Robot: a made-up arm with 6 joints. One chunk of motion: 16 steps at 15 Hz.
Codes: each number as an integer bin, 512 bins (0 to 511) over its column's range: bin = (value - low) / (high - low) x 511, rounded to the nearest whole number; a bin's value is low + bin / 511 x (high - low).
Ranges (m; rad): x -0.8..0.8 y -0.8..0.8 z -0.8..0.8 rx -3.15..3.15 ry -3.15..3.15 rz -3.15..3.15
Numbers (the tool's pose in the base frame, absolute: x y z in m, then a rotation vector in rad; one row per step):
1: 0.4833 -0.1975 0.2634 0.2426 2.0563 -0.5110
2: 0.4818 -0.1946 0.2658 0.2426 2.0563 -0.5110
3: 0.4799 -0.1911 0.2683 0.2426 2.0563 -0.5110
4: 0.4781 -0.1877 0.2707 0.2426 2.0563 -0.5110
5: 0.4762 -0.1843 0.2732 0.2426 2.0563 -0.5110
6: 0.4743 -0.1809 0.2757 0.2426 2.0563 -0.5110
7: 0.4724 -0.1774 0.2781 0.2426 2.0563 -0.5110
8: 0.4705 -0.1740 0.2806 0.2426 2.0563 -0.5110
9: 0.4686 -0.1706 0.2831 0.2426 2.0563 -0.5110
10: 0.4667 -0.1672 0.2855 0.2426 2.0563 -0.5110
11: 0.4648 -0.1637 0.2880 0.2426 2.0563 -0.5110
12: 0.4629 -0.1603 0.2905 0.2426 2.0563 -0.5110
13: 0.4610 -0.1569 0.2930 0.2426 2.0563 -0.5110
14: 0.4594 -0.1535 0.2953 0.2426 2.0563 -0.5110
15: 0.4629 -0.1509 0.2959 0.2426 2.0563 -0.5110
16: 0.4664 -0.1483 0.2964 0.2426 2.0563 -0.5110
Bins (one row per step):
1: 410 192 340 275 422 214
2: 409 193 340 275 422 214
3: 409 194 341 275 422 214
4: 408 196 342 275 422 214
5: 408 197 343 275 422 214
6: 407 198 344 275 422 214
7: 406 199 344 275 422 214
8: 406 200 345 275 422 214
9: 405 201 346 275 422 214
10: 405 202 347 275 422 214
11: 404 203 347 275 422 214
12: 403 204 348 275 422 214
13: 403 205 349 275 422 214
14: 402 206 350 275 422 214
15: 403 207 350 275 422 214
16: 404 208 350 275 422 214

